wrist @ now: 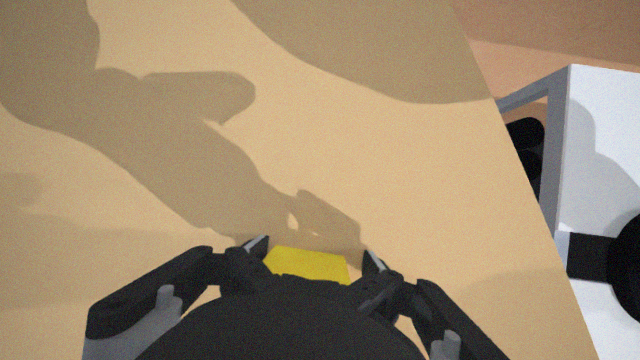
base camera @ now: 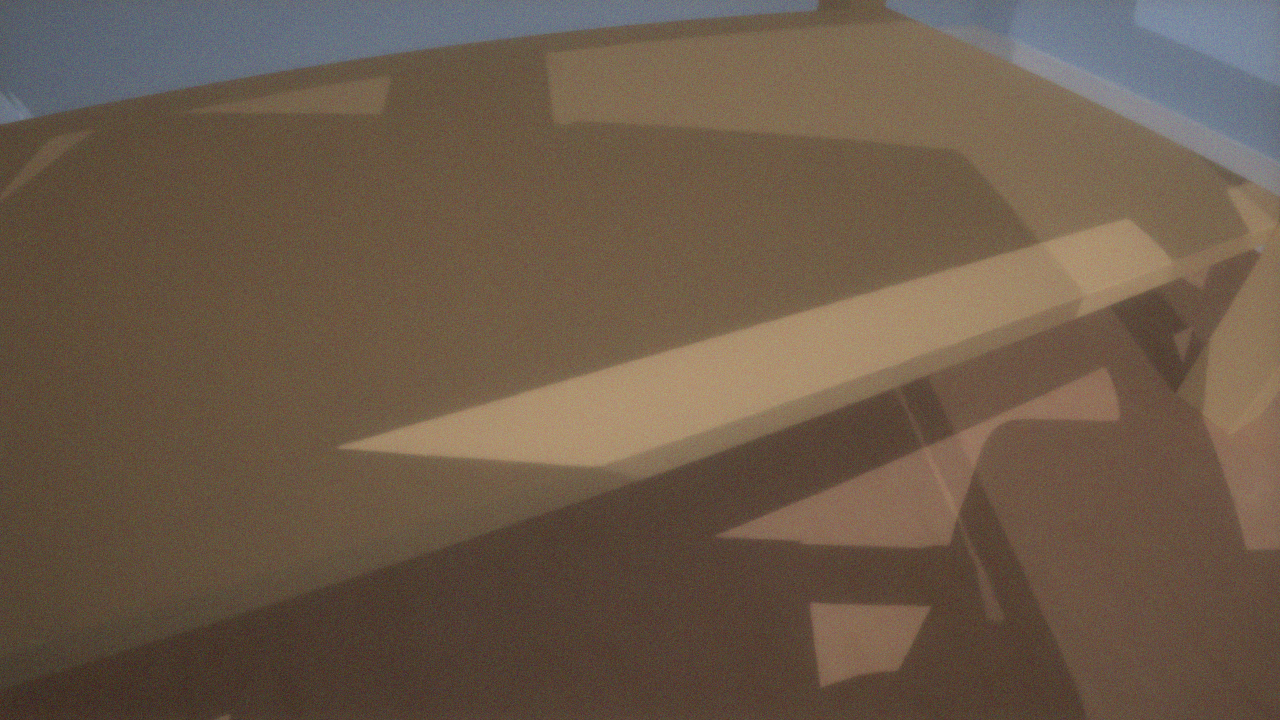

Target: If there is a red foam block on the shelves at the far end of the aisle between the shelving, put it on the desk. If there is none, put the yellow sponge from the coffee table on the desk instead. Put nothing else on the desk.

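Frame: origin at the arm's base, x ahead, y left, z up, level; centimetres.
Where they show: gripper, fingertip midpoint: [wrist: 314, 253].
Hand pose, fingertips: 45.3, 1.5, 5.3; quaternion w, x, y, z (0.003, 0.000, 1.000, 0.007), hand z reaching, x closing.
Observation:
After its pixels a point has its place, as x, y, z.
The yellow sponge [wrist: 310, 264] {45.5, 1.3, 7.9} lies on the light wooden top of the coffee table [wrist: 425, 165] {36.6, -7.6, 5.3} [base camera: 537, 268] {40.0, 4.4, -24.7}, at the lower middle of the wrist view. Its near part is hidden behind my gripper's dark body. My gripper [wrist: 314, 253] {45.3, 1.5, 5.3} is open, with one fingertip on each side of the sponge and a gap on both sides. The sponge and the gripper do not show in the base camera view. No red foam block, shelves or desk can be made out in either view.
The white robot base [wrist: 605, 200] {9.3, -7.6, -1.4} with black round parts stands close beside the table's right edge in the wrist view. In the base camera view, brown floor [base camera: 537, 626] {30.8, 3.8, -39.7} lies below the table's edge, and a blue-grey wall [base camera: 358, 26] {76.1, 25.5, -24.6} stands behind.

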